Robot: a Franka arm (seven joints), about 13 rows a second.
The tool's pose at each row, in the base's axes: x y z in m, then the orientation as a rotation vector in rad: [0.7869, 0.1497, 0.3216, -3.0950, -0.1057, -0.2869]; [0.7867, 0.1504, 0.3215, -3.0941, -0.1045, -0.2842]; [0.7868, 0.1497, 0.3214, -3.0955, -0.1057, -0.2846]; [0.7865, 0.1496, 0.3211, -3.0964, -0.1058, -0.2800]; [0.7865, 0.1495, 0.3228, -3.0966, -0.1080, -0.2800]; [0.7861, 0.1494, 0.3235, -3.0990, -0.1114, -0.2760]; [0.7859, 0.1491, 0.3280, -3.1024, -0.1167, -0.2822]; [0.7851, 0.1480, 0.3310, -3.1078, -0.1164, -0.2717]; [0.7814, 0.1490, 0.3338, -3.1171, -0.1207, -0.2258]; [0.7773, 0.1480, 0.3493, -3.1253, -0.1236, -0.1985]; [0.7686, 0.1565, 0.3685, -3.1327, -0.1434, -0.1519]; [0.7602, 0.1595, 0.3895, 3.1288, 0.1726, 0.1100]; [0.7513, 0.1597, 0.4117, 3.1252, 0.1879, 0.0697]
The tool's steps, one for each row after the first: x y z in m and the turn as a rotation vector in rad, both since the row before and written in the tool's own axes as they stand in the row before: [-0.0002, -0.0007, 0.0001, 0.0012, -0.0016, 0.0009]; [0.0000, 0.0007, 0.0001, -0.0014, 0.0001, -0.0009]; [-0.0004, 0.0001, 0.0002, -0.0004, -0.0030, 0.0000]; [0.0003, 0.0001, -0.0017, -0.0001, 0.0000, -0.0014]; [-0.0003, 0.0001, -0.0008, -0.0019, -0.0028, -0.0023]; [0.0006, 0.0002, -0.0045, -0.0039, 0.0036, -0.0037]; [-0.0003, 0.0010, -0.0031, -0.0042, -0.0072, 0.0000]; [-0.0031, -0.0013, -0.0034, -0.0044, -0.0300, -0.0027]; [-0.0019, 0.0005, -0.0159, -0.0056, -0.0180, -0.0020]; [-0.0055, -0.0092, -0.0200, -0.0036, -0.0302, -0.0126]; [-0.0060, -0.0037, -0.0217, -0.0059, -0.0269, -0.0191]; [-0.0073, -0.0010, -0.0228, -0.0021, -0.0258, -0.0101]
